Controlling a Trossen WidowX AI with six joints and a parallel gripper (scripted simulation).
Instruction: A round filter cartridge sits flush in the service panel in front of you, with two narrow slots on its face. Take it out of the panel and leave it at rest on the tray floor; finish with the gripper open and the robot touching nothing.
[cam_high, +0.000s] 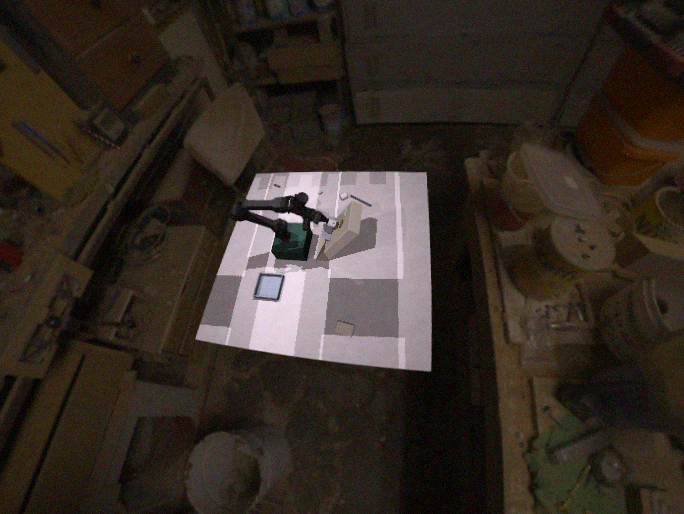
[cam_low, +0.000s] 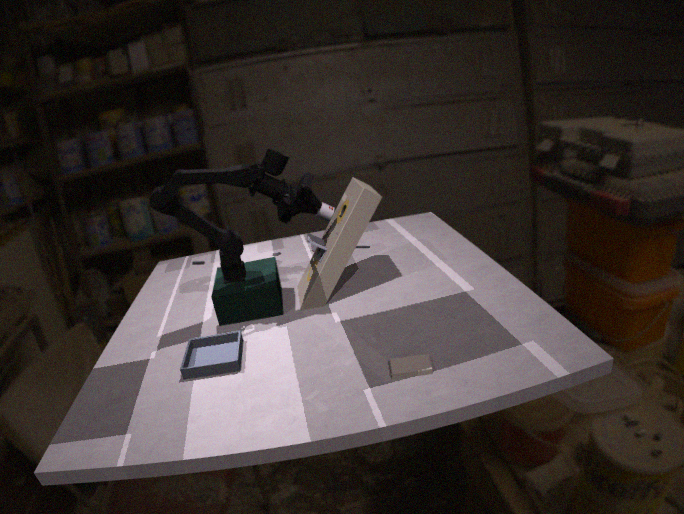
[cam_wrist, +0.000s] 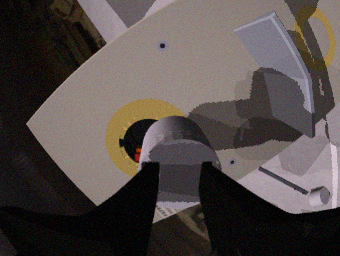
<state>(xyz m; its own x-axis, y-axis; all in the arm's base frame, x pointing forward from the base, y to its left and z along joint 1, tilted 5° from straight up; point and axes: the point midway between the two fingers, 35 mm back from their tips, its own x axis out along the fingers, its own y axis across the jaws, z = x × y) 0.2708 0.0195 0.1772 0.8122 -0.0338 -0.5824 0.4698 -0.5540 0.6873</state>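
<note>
Right now my gripper tip is 30 mm past the ledge and 110 mm above it. Round my gripper tip: beige service panel 30 mm ahead, 100 mm below; then round filter cartridge 10 mm ahead, 10 mm below; then dark tray 360 mm behind, 290 mm to the right, 260 mm below.
</note>
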